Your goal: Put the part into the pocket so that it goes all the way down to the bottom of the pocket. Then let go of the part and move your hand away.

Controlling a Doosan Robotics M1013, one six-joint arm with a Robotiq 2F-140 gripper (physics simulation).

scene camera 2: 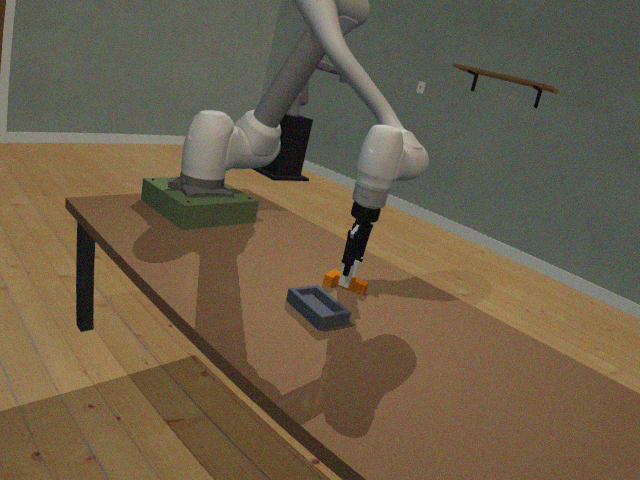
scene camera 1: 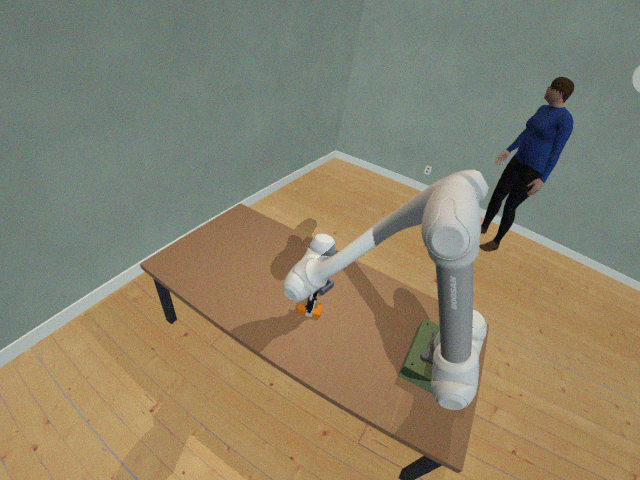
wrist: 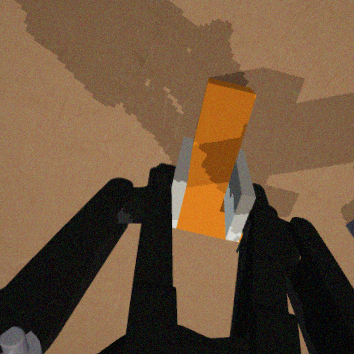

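Pixels of known places: gripper, between the fingertips: (scene camera 2: 345,283) (scene camera 1: 309,312) (wrist: 208,160); arm's base, origin of its link: (scene camera 2: 200,189).
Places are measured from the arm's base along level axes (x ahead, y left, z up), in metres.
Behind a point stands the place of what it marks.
Observation:
The orange part (scene camera 1: 316,311) {x 0.586, y 0.148, z -0.051 m} (scene camera 2: 358,286) {x 0.658, y 0.164, z -0.060 m} (wrist: 223,112) {x 0.653, y 0.179, z -0.051 m} is a block-like bar with its short leg hidden in the wrist view. My gripper (scene camera 1: 310,311) {x 0.614, y 0.161, z -0.074 m} (scene camera 2: 349,281) {x 0.614, y 0.161, z -0.074 m} (wrist: 208,160) {x 0.614, y 0.161, z -0.074 m} is shut on it, pointing down, with one light grey fingertip against each long side. The part is level, at or slightly above the table; a gap cannot be told for sure. The dark blue-grey pocket (scene camera 2: 334,320) {x 0.774, y -0.031, z -0.060 m} is an open rectangular tray on the table, empty, close beside the part. A corner of the pocket (wrist: 351,228) {x 0.640, y 0.027, z -0.072 m} shows at the right edge of the wrist view. It does not show in scene camera 1.
The brown table (scene camera 1: 217,258) {x 1.203, y 0.227, z -0.081 m} (scene camera 2: 465,372) {x 1.045, y 0.144, z -0.081 m} carries the green base block (scene camera 1: 419,351) {x 0.103, y 0.059, z 0.001 m} (scene camera 2: 219,212) {x 0.146, y 0.004, z -0.032 m} under the arm. A person (scene camera 1: 545,136) stands on the floor beyond the table. A dark stand (scene camera 2: 297,147) is behind the arm, and a wall shelf (scene camera 2: 506,77) hangs at the back right.

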